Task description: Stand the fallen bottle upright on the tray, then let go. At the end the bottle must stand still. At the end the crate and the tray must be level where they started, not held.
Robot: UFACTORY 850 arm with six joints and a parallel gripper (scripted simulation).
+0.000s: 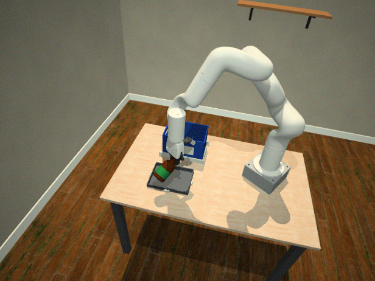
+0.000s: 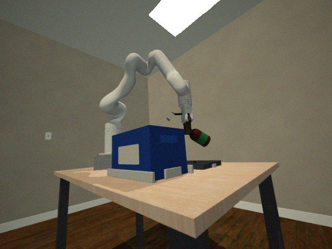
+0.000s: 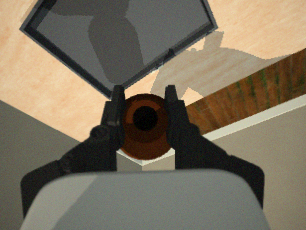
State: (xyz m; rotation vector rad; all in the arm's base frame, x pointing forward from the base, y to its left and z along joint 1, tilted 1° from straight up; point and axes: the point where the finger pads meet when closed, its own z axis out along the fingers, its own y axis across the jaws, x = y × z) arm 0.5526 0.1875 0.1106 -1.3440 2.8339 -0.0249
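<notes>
Now: hand 4 cm to the right of the bottle, 3 cm short of it and 3 cm above it. Round my hand: dark tray 19 cm below, 3 cm to the right, 2 cm ahead; then blue crate 32 cm to the right, 12 cm below, 1 cm behind.
</notes>
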